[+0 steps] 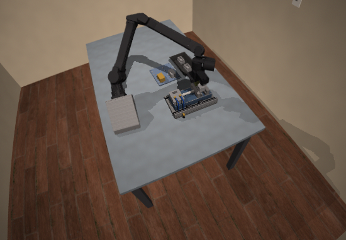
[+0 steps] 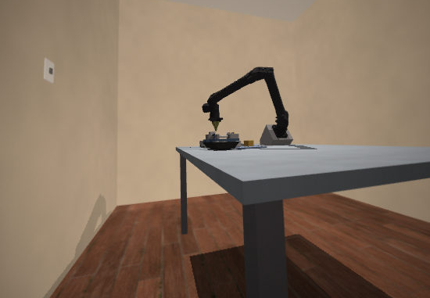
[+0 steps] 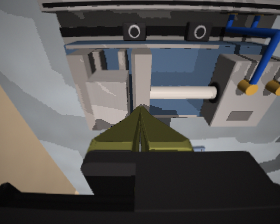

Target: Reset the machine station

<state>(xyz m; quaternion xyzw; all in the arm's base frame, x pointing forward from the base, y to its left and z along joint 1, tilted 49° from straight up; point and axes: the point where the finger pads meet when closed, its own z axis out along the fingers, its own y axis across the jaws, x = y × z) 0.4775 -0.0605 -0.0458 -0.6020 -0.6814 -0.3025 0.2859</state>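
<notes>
Now: hand 4 cm past the blue vise base and 9 cm above it. The rest, counted from my hand: yellow brass blank 18 cm behind, 24 cm to the left, 10 cm below.
</notes>
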